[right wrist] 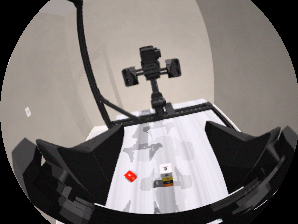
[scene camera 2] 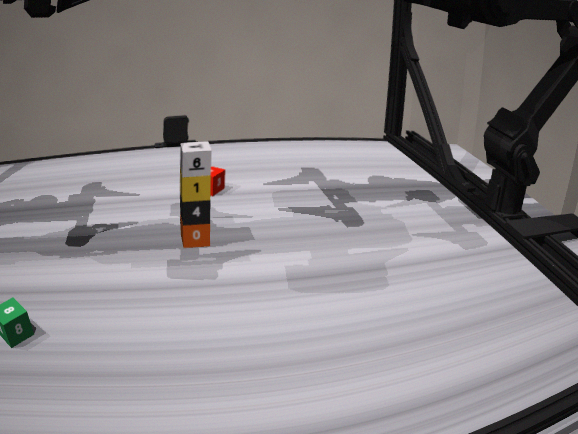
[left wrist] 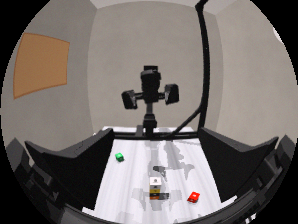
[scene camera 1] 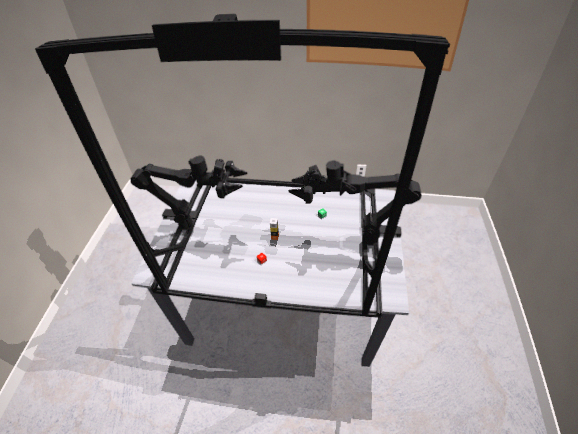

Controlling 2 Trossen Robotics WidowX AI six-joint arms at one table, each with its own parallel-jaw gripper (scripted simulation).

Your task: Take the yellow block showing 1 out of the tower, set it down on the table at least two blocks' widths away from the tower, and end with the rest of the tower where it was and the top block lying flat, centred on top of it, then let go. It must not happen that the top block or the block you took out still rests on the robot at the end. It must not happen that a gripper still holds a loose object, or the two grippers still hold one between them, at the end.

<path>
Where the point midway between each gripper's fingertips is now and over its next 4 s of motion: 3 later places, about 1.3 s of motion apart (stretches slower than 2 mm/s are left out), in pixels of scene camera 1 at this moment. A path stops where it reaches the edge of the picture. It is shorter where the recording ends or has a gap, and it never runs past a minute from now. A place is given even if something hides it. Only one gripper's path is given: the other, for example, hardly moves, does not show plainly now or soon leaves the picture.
My right gripper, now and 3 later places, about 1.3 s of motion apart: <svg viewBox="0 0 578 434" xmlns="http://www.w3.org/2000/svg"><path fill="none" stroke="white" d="M290 185L279 213L274 220L285 221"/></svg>
</path>
